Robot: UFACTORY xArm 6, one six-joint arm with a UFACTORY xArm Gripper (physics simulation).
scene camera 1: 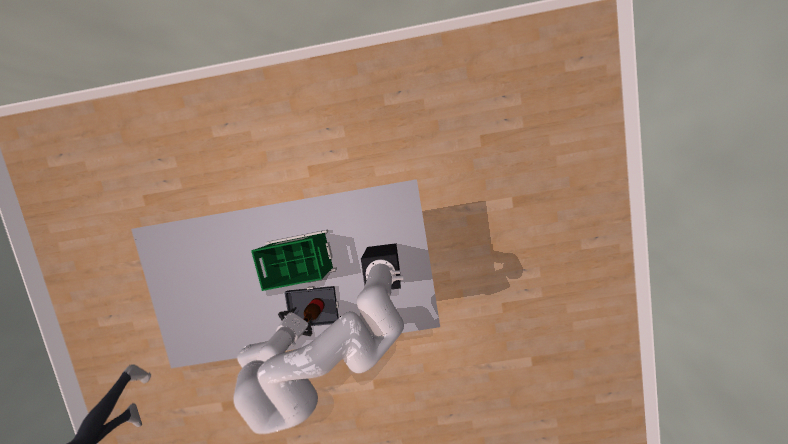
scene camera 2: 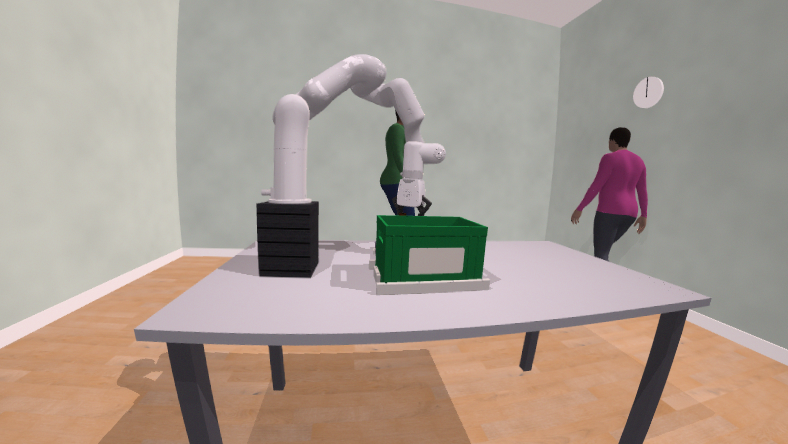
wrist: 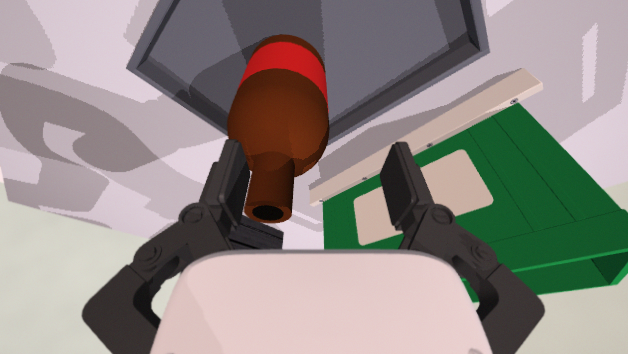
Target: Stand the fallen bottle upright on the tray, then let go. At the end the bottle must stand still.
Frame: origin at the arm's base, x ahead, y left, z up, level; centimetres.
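Where they show: gripper, fingertip midpoint: (scene camera 1: 302, 314) (wrist: 316, 157); arm's base at its link origin: (scene camera 1: 380, 273) (scene camera 2: 290, 202).
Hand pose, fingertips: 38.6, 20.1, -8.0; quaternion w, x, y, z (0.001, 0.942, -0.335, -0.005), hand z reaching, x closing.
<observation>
Each offset is from my fingertips to the top centre of the thing, as dx, dy, dz. Level surfaces: height alone.
The brown bottle @(-2.7, +0.8, +3.2) (scene camera 1: 313, 309) (wrist: 280, 117) with a red band stands upright on the dark grey tray @(+0.0, +1.7, -10.2) (scene camera 1: 300, 296) (wrist: 390, 50), its base inside the rim and its open mouth up. In the wrist view my gripper (scene camera 1: 301, 318) (scene camera 2: 412, 211) (wrist: 316, 157) is open, and the bottle's neck shows between the spread fingers, much closer to the left-hand finger; nothing is gripped. Contact with that finger cannot be told. In scene camera 2 the crate hides the tray and most of the bottle.
The green crate @(+2.5, -25.5, +4.8) (scene camera 1: 291, 263) (scene camera 2: 432, 256) (wrist: 530, 200) stands right beside the tray, with pale rails along its foot. The black base block (scene camera 1: 379, 251) (scene camera 2: 287, 239) bears my arm on the grey table @(dz -12.7) (scene camera 1: 209, 286) (scene camera 2: 330, 308). Two people stand beyond the table in scene camera 2.
</observation>
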